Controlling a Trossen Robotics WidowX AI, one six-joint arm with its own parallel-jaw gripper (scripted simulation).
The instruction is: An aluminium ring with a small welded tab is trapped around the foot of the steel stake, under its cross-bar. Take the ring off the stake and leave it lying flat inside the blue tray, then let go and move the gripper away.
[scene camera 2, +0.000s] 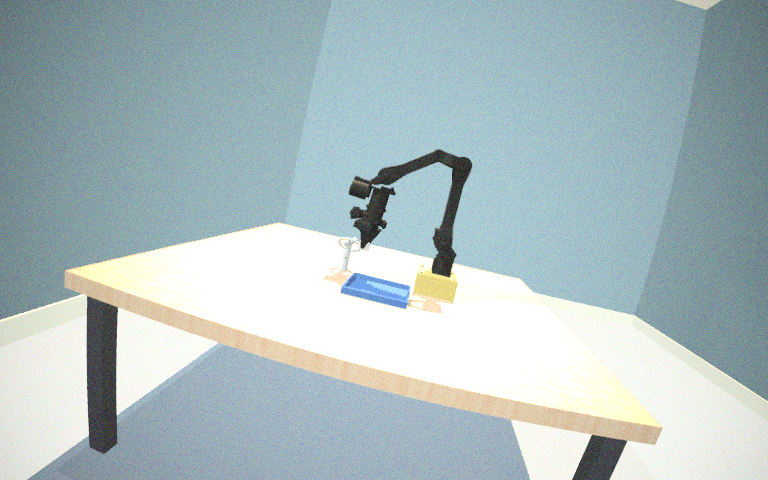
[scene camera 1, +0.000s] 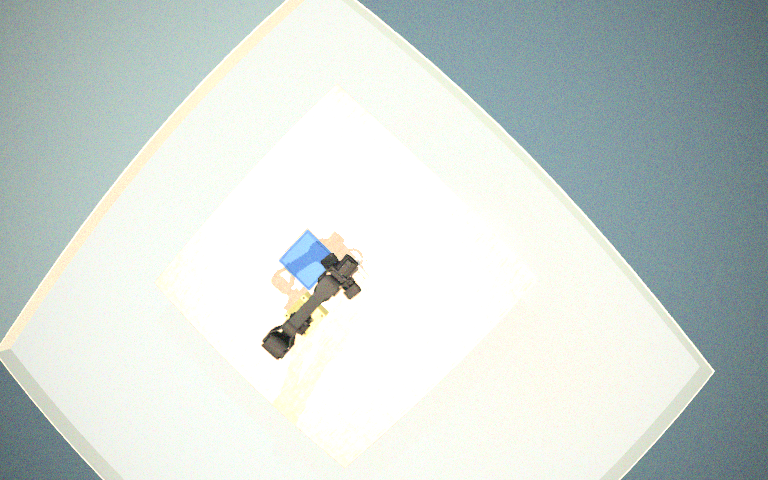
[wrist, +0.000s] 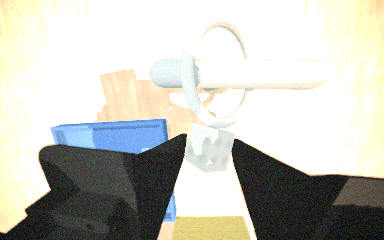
same spot on blue tray: point(scene camera 1: 303, 260) = point(scene camera 2: 382, 293)
